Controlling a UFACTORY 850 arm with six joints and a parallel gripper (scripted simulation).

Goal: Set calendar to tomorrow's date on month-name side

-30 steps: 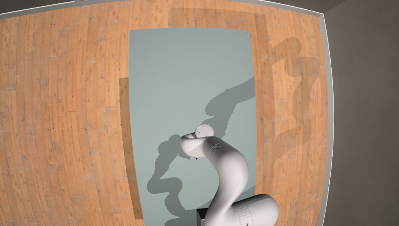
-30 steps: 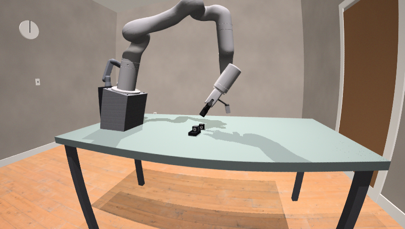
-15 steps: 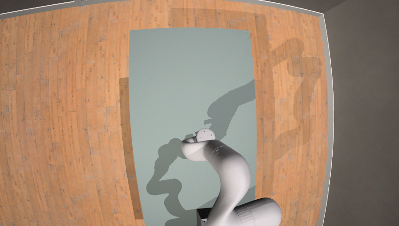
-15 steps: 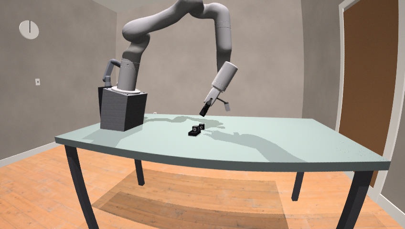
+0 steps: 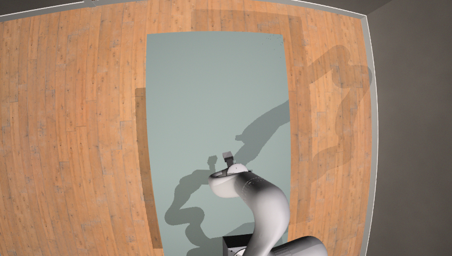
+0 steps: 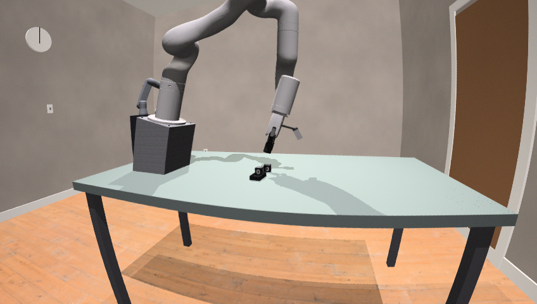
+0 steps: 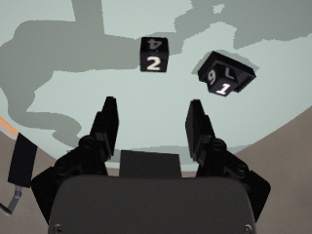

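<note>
Now: the black cube 90 mm below my hand and 10 mm behind it. Also, from my hand: black tray: 110 mm to the right, 100 mm below, 20 mm behind.
</note>
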